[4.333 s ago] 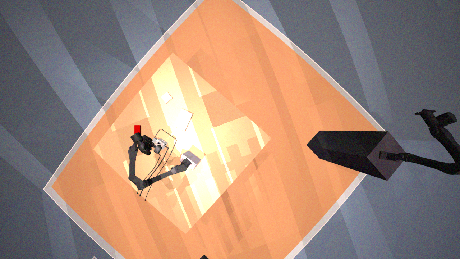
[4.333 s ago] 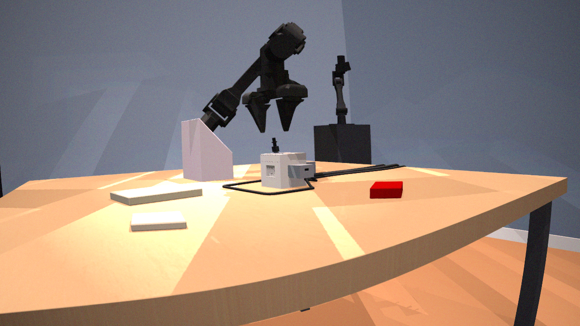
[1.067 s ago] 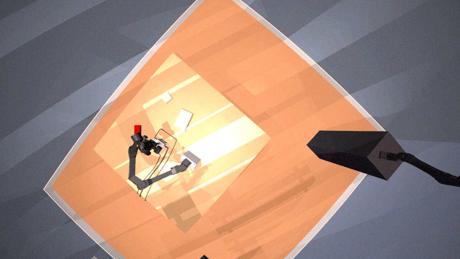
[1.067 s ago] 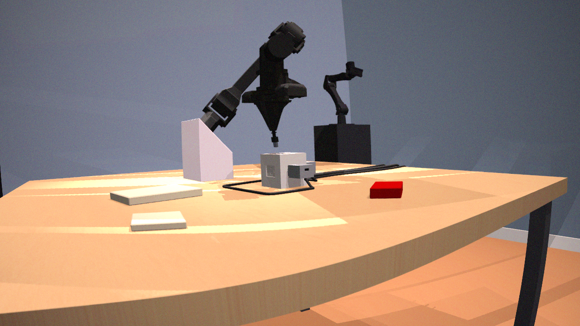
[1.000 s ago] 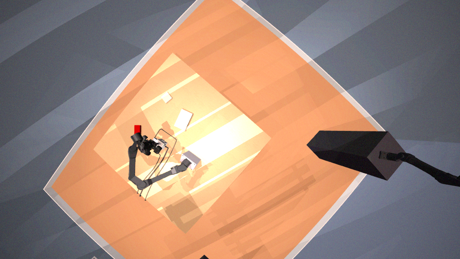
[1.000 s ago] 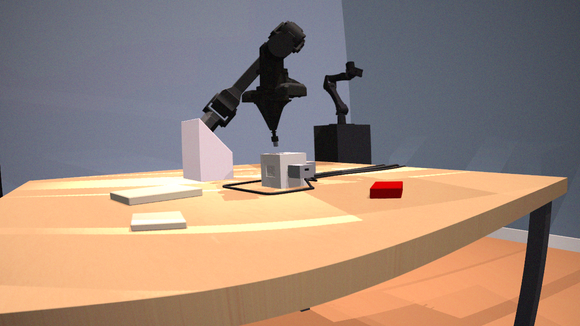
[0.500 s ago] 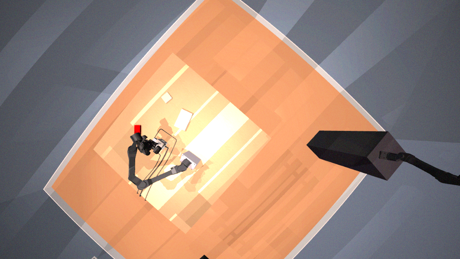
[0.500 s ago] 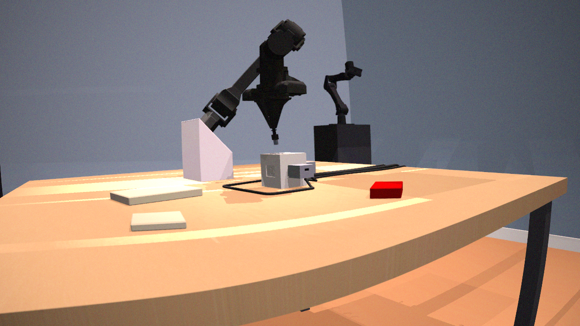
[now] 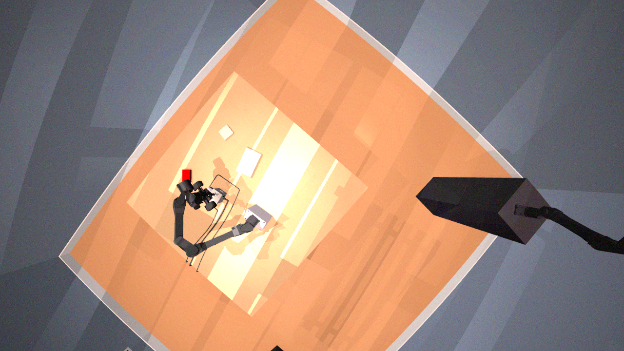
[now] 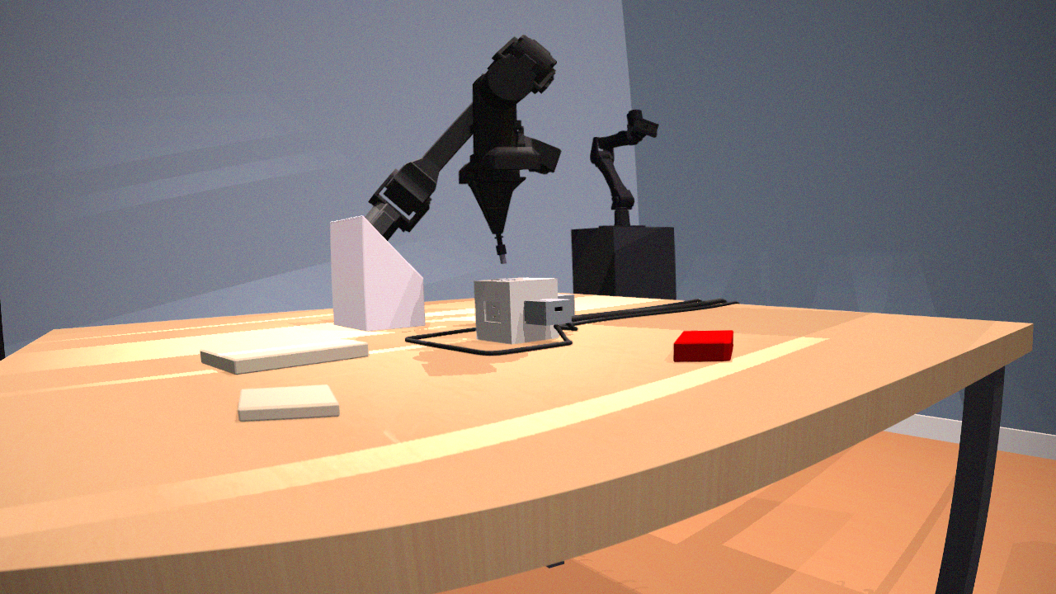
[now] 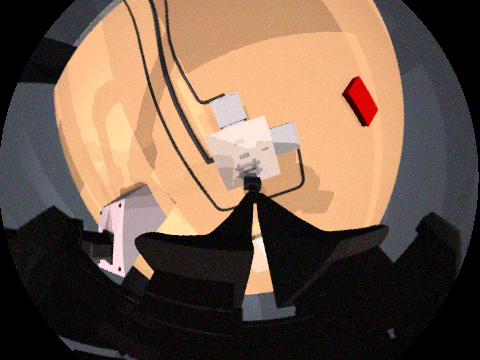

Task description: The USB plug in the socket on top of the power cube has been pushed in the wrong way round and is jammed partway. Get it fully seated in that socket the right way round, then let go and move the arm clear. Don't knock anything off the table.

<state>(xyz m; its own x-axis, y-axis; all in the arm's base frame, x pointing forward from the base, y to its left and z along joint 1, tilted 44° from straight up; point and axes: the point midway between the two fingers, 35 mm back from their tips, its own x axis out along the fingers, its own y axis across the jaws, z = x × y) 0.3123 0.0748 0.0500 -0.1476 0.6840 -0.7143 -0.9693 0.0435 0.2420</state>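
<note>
Now: the usb plug 2 cm below my gripper tip. Round my gripper tip: socket: 7 cm below, 1 cm to the left; then red block: 27 cm ahead, 12 cm below, 10 cm to the left.
</note>
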